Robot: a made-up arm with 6 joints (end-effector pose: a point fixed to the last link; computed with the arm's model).
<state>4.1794 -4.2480 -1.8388 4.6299 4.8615 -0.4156</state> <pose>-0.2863 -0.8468 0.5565 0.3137 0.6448 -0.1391 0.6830</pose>
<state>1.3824 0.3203 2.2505 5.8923 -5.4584 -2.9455</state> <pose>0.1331 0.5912 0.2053 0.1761 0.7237 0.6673 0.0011</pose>
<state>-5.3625 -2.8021 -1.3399 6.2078 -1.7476 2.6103</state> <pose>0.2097 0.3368 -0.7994 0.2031 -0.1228 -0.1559 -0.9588</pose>
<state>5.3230 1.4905 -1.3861 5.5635 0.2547 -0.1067</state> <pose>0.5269 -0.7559 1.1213 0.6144 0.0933 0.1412 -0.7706</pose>
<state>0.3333 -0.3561 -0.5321 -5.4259 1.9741 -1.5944</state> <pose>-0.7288 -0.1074 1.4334 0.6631 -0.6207 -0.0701 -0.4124</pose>
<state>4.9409 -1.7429 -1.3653 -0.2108 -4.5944 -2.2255</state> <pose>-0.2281 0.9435 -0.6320 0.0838 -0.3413 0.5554 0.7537</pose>
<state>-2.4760 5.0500 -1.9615 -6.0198 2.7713 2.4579</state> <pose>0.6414 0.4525 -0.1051 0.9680 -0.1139 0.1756 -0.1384</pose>
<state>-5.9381 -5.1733 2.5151 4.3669 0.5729 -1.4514</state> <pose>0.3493 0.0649 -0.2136 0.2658 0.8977 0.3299 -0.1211</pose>
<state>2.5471 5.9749 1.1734 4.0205 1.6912 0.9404</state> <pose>-0.1265 0.2039 1.4883 0.7954 -0.0410 0.5443 0.2635</pose>
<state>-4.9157 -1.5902 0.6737 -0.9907 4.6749 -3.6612</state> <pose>-0.4426 -1.3568 0.5403 0.2977 -0.6225 -0.5841 0.4274</pose>
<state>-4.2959 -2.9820 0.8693 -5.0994 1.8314 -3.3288</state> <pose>0.1424 -0.7397 -0.8944 0.5082 0.5088 -0.1358 -0.6814</pose>
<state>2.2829 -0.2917 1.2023 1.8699 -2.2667 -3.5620</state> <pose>-0.1085 0.2681 1.3099 0.3625 -0.7042 0.5385 -0.2876</pose>
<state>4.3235 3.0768 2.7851 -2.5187 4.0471 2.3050</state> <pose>0.1315 0.0601 -0.0034 0.1731 0.1476 0.7932 -0.5648</pose>
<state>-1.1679 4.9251 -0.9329 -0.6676 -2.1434 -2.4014</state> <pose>-0.3649 1.1336 -0.1287 0.1985 -0.4559 0.6013 -0.6254</pose>
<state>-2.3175 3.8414 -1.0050 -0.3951 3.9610 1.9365</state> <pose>0.2092 0.1226 -0.9628 0.9626 0.2670 -0.0428 -0.0165</pose>
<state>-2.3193 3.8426 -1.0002 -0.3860 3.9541 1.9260</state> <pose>0.2116 0.1264 -0.9632 0.9628 0.2652 -0.0444 -0.0257</pose>
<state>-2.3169 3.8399 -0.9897 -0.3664 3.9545 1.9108</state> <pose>0.2109 0.1296 -0.9666 0.9618 0.2664 -0.0492 -0.0397</pose>
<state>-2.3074 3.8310 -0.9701 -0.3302 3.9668 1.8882</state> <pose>0.2053 0.1321 -0.9747 0.9584 0.2727 -0.0588 -0.0609</pose>
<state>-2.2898 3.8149 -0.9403 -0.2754 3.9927 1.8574</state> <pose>0.1937 0.1334 -0.9884 0.9515 0.2850 -0.0736 -0.0898</pose>
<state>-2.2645 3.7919 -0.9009 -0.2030 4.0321 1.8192</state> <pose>0.1764 0.1335 -1.0073 0.9399 0.3037 -0.0932 -0.1254</pose>
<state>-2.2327 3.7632 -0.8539 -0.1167 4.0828 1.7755</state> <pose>0.1542 0.1325 -1.0306 0.9229 0.3280 -0.1162 -0.1649</pose>
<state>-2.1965 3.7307 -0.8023 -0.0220 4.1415 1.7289</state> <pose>0.1288 0.1304 -1.0568 0.9005 0.3566 -0.1406 -0.2052</pose>
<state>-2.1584 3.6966 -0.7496 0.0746 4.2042 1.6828</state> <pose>0.1022 0.1273 -1.0840 0.8740 0.3873 -0.1646 -0.2429</pose>
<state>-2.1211 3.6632 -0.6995 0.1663 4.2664 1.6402</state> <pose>0.0767 0.1232 -1.1102 0.8457 0.4174 -0.1865 -0.2754</pose>
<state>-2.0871 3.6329 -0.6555 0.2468 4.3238 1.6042</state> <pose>0.0540 0.1183 -1.1336 0.8184 0.4446 -0.2051 -0.3007</pose>
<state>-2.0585 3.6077 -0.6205 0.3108 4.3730 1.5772</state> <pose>0.0357 0.1130 -1.1527 0.7953 0.4671 -0.2198 -0.3178</pose>
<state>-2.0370 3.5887 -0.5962 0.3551 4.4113 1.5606</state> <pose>0.0221 0.1072 -1.1665 0.7786 0.4835 -0.2303 -0.3270</pose>
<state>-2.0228 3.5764 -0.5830 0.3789 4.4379 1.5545</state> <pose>0.0132 0.1013 -1.1750 0.7694 0.4938 -0.2368 -0.3288</pose>
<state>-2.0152 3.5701 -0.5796 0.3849 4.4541 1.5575</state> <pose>0.0084 0.0954 -1.1789 0.7670 0.4987 -0.2400 -0.3248</pose>
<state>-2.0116 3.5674 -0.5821 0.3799 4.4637 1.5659</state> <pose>0.0059 0.0896 -1.1799 0.7687 0.5003 -0.2411 -0.3173</pose>
